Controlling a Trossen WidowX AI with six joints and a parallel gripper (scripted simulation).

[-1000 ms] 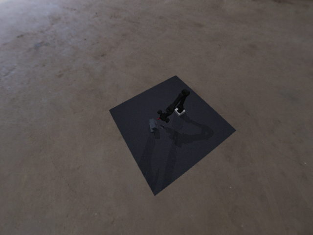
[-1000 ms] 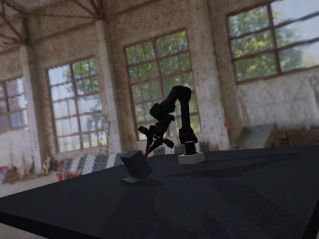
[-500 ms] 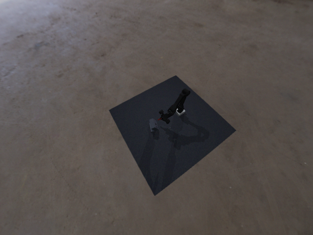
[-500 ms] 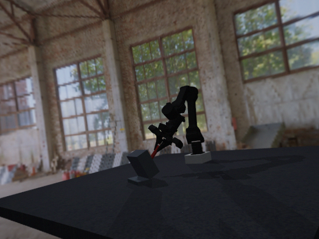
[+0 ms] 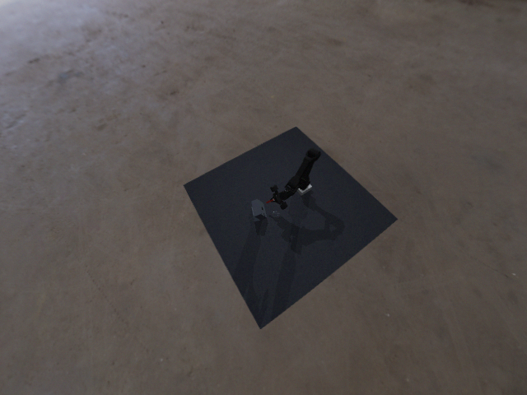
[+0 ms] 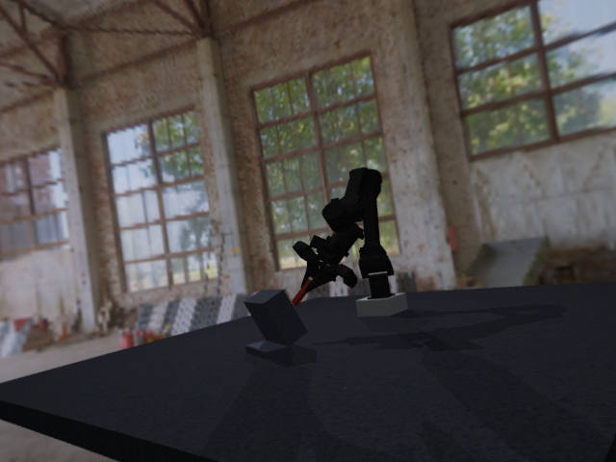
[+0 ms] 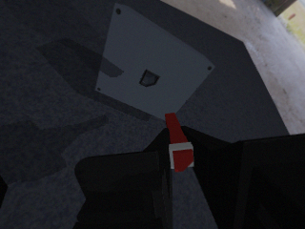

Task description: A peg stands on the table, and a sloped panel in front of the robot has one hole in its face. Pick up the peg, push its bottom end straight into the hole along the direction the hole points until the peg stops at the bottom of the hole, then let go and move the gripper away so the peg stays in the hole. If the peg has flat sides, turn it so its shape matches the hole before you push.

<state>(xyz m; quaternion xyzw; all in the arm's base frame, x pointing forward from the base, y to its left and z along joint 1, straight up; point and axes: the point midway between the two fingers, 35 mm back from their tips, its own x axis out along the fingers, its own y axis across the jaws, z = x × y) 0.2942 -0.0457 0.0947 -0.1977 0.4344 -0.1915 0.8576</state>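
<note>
Now: the sloped panel 10 cm ahead of my gripper tip, 2 cm to the right of it and 4 cm below it. The rest, counted from my gripper tip: red peg: 1 cm behind, 1 cm to the left, 1 cm above.
</note>
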